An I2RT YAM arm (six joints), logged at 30 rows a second.
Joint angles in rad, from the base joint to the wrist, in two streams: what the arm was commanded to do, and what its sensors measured. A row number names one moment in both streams.
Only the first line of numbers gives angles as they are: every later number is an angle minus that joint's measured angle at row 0.
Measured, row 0: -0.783 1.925 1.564 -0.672 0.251 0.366
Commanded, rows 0 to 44: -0.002 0.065 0.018 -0.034 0.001 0.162; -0.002 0.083 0.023 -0.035 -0.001 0.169; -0.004 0.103 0.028 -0.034 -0.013 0.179; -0.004 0.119 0.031 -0.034 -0.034 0.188; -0.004 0.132 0.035 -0.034 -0.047 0.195; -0.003 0.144 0.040 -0.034 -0.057 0.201; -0.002 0.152 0.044 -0.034 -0.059 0.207; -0.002 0.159 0.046 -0.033 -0.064 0.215; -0.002 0.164 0.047 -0.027 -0.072 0.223; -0.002 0.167 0.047 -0.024 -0.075 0.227; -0.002 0.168 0.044 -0.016 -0.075 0.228; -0.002 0.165 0.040 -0.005 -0.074 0.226; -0.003 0.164 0.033 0.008 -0.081 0.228; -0.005 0.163 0.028 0.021 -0.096 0.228; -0.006 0.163 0.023 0.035 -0.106 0.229; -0.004 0.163 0.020 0.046 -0.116 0.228; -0.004 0.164 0.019 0.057 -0.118 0.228; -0.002 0.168 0.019 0.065 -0.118 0.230; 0.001 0.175 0.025 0.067 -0.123 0.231; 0.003 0.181 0.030 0.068 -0.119 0.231; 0.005 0.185 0.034 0.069 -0.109 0.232; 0.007 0.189 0.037 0.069 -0.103 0.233; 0.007 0.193 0.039 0.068 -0.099 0.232; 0.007 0.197 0.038 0.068 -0.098 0.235; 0.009 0.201 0.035 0.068 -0.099 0.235; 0.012 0.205 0.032 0.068 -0.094 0.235; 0.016 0.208 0.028 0.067 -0.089 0.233; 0.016 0.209 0.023 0.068 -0.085 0.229; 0.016 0.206 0.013 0.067 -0.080 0.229; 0.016 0.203 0.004 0.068 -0.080 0.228; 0.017 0.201 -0.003 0.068 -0.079 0.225; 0.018 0.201 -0.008 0.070 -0.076 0.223; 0.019 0.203 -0.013 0.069 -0.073 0.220; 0.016 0.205 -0.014 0.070 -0.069 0.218; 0.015 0.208 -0.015 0.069 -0.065 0.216; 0.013 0.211 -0.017 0.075 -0.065 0.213; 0.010 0.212 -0.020 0.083 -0.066 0.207; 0.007 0.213 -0.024 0.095 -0.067 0.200; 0.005 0.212 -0.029 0.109 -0.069 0.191; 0.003 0.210 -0.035 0.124 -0.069 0.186; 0.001 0.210 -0.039 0.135 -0.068 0.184; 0.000 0.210 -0.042 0.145 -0.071 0.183; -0.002 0.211 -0.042 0.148 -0.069 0.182; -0.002 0.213 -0.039 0.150 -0.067 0.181; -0.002 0.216 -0.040 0.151 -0.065 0.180
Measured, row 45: 0.003 0.199 -0.020 0.135 -0.083 0.193
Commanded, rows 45 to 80: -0.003 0.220 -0.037 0.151 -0.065 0.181; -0.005 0.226 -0.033 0.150 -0.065 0.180; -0.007 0.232 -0.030 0.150 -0.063 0.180; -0.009 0.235 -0.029 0.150 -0.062 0.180; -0.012 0.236 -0.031 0.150 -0.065 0.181; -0.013 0.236 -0.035 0.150 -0.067 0.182; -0.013 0.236 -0.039 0.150 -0.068 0.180; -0.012 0.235 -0.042 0.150 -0.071 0.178; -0.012 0.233 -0.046 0.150 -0.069 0.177; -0.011 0.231 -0.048 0.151 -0.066 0.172; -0.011 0.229 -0.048 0.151 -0.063 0.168; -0.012 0.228 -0.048 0.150 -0.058 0.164; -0.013 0.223 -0.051 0.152 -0.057 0.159; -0.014 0.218 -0.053 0.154 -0.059 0.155; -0.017 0.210 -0.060 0.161 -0.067 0.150; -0.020 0.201 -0.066 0.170 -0.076 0.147; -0.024 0.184 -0.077 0.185 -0.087 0.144; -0.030 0.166 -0.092 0.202 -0.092 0.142; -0.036 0.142 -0.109 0.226 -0.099 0.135; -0.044 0.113 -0.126 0.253 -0.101 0.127; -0.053 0.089 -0.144 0.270 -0.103 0.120; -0.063 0.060 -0.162 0.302 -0.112 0.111; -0.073 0.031 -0.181 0.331 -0.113 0.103; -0.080 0.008 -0.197 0.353 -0.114 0.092; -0.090 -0.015 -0.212 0.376 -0.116 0.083; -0.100 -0.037 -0.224 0.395 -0.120 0.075; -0.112 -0.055 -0.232 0.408 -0.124 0.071; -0.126 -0.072 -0.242 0.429 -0.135 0.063; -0.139 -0.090 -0.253 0.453 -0.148 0.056; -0.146 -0.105 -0.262 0.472 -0.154 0.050; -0.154 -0.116 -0.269 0.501 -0.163 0.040; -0.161 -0.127 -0.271 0.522 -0.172 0.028; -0.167 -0.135 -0.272 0.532 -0.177 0.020; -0.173 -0.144 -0.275 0.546 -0.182 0.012; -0.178 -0.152 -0.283 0.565 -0.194 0.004; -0.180 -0.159 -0.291 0.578 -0.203 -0.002
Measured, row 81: -0.171 -0.106 -0.290 0.412 -0.173 0.042
